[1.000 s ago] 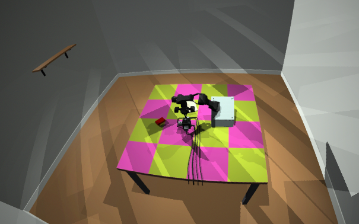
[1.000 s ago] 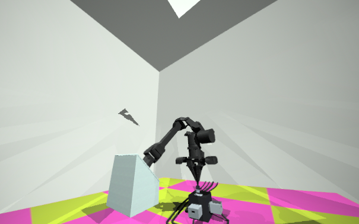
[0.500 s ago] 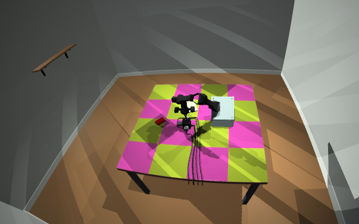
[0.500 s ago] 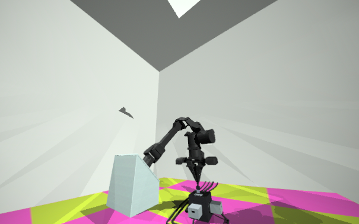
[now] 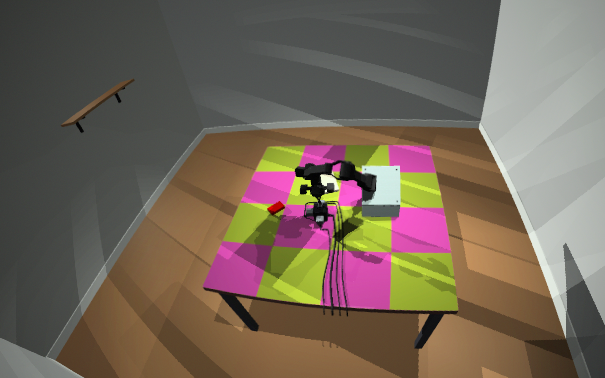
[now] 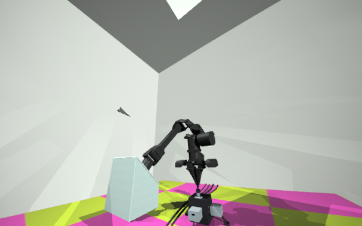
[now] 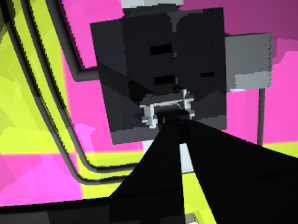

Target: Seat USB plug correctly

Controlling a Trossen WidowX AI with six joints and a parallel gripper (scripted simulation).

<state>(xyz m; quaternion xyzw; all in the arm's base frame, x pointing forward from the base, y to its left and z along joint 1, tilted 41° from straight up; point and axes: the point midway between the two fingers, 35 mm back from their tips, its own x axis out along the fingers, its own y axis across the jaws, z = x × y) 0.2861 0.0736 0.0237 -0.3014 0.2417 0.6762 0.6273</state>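
My gripper tip is now 2 cm above the USB plug. The rest, counted from my gripper tip: red block (29 cm ahead, 3 cm to the right, 11 cm below); then silver-rimmed socket (5 cm below).
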